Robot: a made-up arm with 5 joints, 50 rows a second.
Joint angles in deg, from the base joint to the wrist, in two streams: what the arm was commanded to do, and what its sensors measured. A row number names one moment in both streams.
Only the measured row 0 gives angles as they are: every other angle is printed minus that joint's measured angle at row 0.
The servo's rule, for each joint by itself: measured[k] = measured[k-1] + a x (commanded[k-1-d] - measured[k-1]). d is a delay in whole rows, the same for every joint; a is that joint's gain. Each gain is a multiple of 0.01, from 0.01 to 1. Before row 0 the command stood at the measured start. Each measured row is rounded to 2 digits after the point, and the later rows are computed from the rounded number. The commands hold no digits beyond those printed.
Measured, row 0: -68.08, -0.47, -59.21, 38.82, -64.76
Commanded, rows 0 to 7: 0.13, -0.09, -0.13, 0.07, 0.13; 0.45, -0.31, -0.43, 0.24, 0.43; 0.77, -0.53, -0.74, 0.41, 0.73; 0.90, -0.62, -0.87, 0.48, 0.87; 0.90, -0.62, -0.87, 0.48, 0.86; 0.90, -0.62, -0.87, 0.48, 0.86; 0.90, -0.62, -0.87, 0.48, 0.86; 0.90, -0.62, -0.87, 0.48, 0.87
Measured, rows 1 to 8: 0.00, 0.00, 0.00, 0.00, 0.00; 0.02, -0.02, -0.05, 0.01, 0.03; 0.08, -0.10, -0.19, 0.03, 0.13; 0.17, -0.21, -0.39, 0.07, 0.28; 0.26, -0.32, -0.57, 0.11, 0.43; 0.34, -0.40, -0.68, 0.15, 0.54; 0.41, -0.46, -0.75, 0.18, 0.62; 0.47, -0.50, -0.79, 0.21, 0.68
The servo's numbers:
d 1
a 0.13 0.26 0.37 0.10 0.25

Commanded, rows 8 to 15: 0.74, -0.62, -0.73, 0.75, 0.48; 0.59, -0.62, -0.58, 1.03, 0.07; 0.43, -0.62, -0.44, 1.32, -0.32; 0.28, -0.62, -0.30, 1.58, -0.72; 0.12, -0.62, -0.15, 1.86, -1.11; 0.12, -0.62, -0.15, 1.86, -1.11; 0.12, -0.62, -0.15, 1.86, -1.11; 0.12, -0.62, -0.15, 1.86, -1.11
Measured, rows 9 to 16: 0.53, -0.53, -0.82, 0.24, 0.73; 0.56, -0.55, -0.79, 0.29, 0.67; 0.56, -0.57, -0.71, 0.36, 0.52; 0.54, -0.58, -0.61, 0.46, 0.31; 0.51, -0.59, -0.50, 0.57, 0.05; 0.46, -0.60, -0.37, 0.70, -0.24; 0.42, -0.61, -0.29, 0.82, -0.46; 0.38, -0.61, -0.24, 0.92, -0.62
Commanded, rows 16 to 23: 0.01, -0.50, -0.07, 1.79, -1.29; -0.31, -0.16, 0.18, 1.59, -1.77; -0.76, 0.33, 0.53, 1.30, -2.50; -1.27, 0.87, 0.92, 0.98, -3.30; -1.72, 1.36, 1.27, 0.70, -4.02; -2.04, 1.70, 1.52, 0.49, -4.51; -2.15, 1.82, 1.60, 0.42, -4.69; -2.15, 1.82, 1.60, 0.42, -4.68
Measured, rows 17 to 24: 0.35, -0.61, -0.21, 1.01, -0.74; 0.31, -0.58, -0.16, 1.09, -0.88; 0.23, -0.47, -0.03, 1.14, -1.10; 0.10, -0.26, 0.18, 1.16, -1.45; -0.08, 0.03, 0.45, 1.14, -1.91; -0.29, 0.38, 0.75, 1.10, -2.44; -0.52, 0.72, 1.03, 1.04, -2.96; -0.73, 1.01, 1.24, 0.98, -3.39
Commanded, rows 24 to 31: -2.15, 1.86, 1.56, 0.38, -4.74; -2.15, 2.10, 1.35, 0.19, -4.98; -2.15, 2.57, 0.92, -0.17, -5.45; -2.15, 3.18, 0.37, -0.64, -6.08; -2.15, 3.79, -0.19, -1.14, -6.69; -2.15, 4.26, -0.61, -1.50, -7.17; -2.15, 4.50, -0.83, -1.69, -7.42; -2.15, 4.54, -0.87, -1.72, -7.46
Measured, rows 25 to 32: -0.91, 1.22, 1.37, 0.92, -3.71; -1.07, 1.39, 1.44, 0.87, -3.97; -1.21, 1.57, 1.41, 0.80, -4.22; -1.33, 1.83, 1.23, 0.70, -4.53; -1.44, 2.18, 0.91, 0.57, -4.92; -1.53, 2.60, 0.50, 0.40, -5.36; -1.61, 3.03, 0.09, 0.21, -5.81; -1.68, 3.41, -0.25, 0.02, -6.21
